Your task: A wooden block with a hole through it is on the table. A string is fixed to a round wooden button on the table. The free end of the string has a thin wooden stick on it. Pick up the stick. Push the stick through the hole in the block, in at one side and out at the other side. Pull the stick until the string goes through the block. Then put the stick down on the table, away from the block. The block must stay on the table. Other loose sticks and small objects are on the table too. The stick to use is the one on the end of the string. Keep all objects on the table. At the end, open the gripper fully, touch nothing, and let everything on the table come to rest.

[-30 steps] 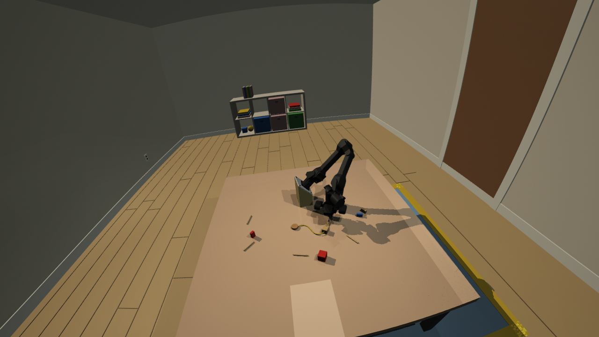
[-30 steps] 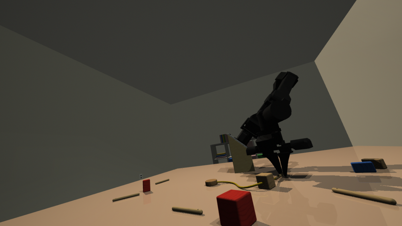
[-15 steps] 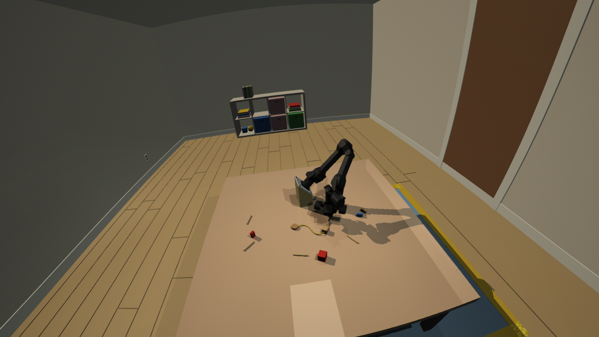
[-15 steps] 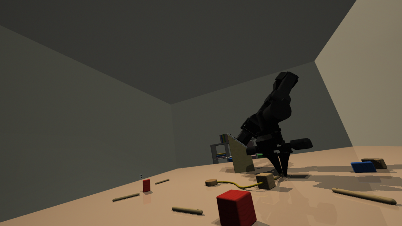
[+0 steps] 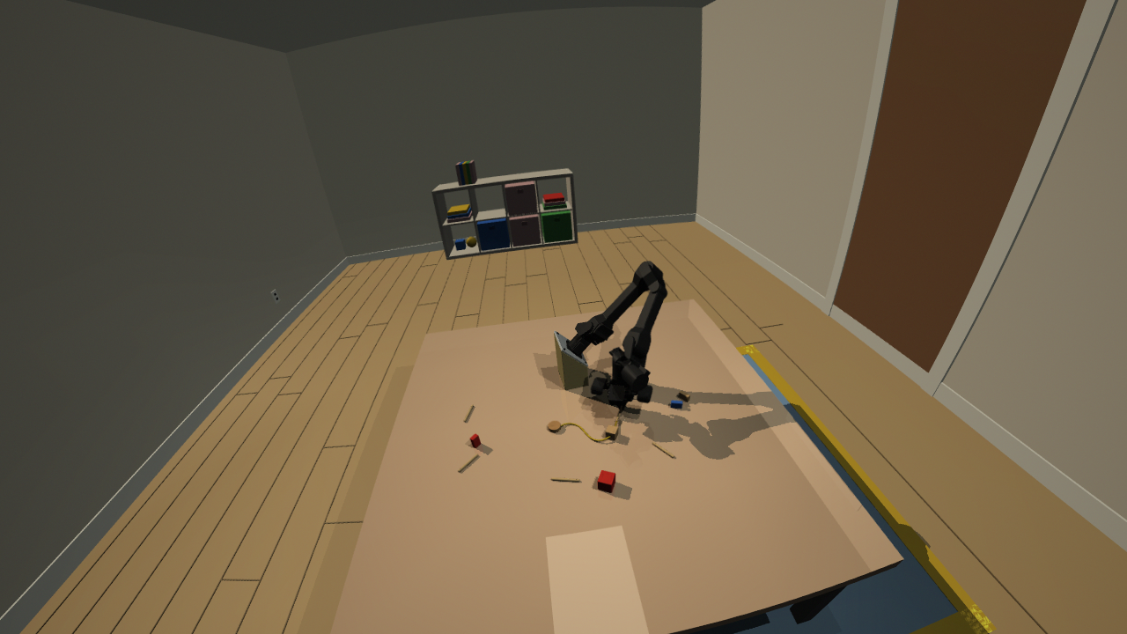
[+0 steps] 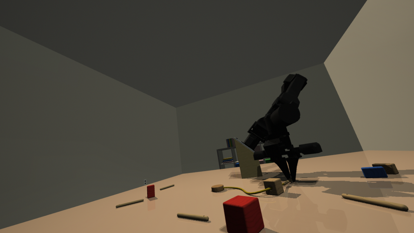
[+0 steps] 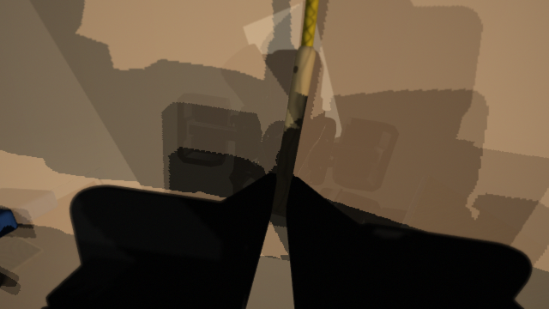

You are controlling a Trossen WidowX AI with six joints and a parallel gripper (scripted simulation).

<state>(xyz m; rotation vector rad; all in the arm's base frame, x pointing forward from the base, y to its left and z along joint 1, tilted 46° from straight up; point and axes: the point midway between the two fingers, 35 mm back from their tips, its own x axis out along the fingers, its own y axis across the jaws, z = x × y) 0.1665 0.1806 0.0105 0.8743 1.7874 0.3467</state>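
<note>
The thin wooden stick lies 4 cm ahead of my gripper tip, 2 cm to the right of it and 1 cm above it. From my gripper tip the other things lie so: wooden block 11 cm ahead, 5 cm to the right, 2 cm above; then blue block 2 cm ahead, 18 cm to the left, 1 cm above; then round wooden button 5 cm ahead, 22 cm to the right, 1 cm above.
</note>
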